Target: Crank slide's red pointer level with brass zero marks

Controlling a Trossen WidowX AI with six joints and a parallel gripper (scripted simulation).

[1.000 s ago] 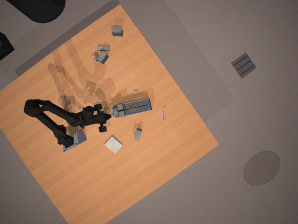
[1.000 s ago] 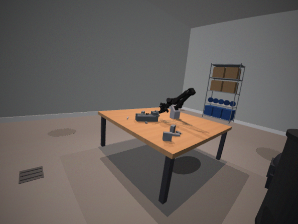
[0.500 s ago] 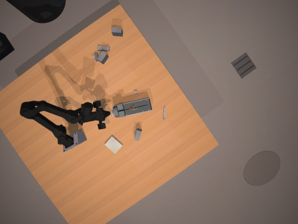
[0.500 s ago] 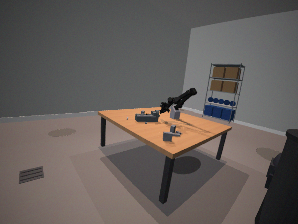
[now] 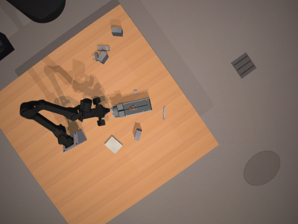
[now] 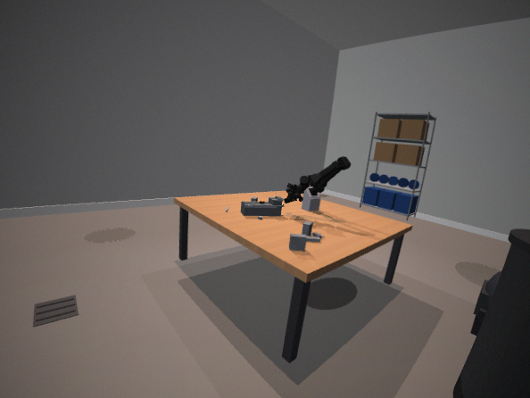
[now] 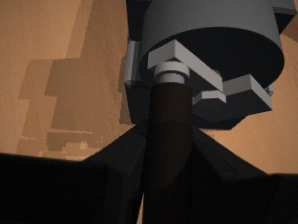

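Right now the red pointer is 14 cm ahead of my gripper tip and 6 cm to the right of it. From my gripper tip the other things lie so: white square plate: 11 cm behind, 23 cm to the right, 8 cm below; then small grey cube: 22 cm ahead, 3 cm to the left, 8 cm below; then dark crank handle: 2 cm behind, 2 cm above.
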